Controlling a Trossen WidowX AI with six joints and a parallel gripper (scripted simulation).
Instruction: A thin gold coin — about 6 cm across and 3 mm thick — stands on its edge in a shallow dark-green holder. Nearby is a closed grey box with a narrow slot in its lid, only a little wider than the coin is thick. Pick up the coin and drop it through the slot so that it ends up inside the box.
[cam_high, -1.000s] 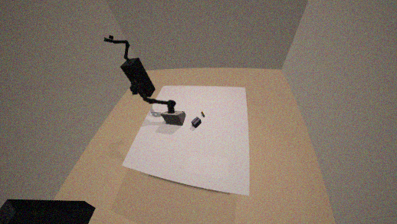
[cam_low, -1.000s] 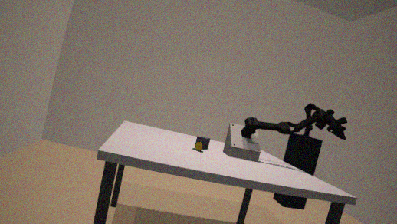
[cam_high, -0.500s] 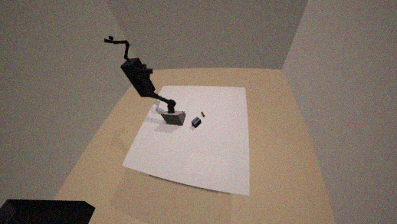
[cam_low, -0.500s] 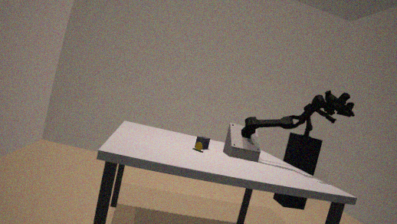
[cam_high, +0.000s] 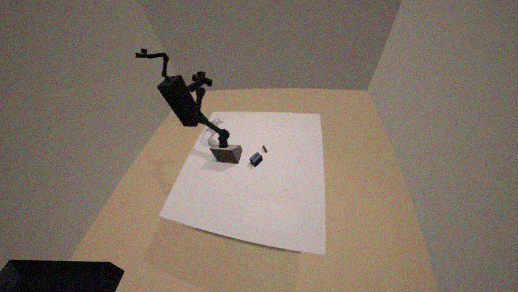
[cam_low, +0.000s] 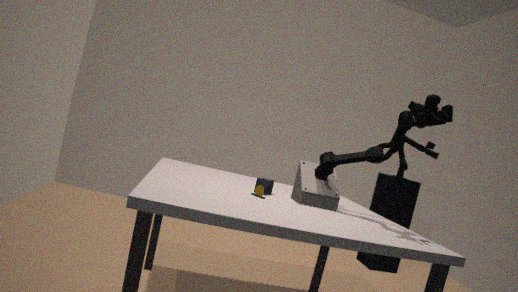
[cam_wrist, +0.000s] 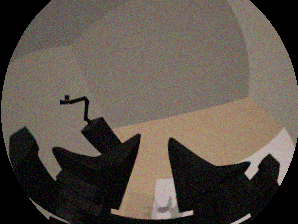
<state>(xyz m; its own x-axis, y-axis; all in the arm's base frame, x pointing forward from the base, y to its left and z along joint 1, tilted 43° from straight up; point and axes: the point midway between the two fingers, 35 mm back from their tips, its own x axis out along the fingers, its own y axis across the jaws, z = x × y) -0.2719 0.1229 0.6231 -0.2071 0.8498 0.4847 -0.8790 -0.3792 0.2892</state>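
The gold coin is 61 cm ahead of my gripper tip, 49 cm below it and 43 cm to the right of it.
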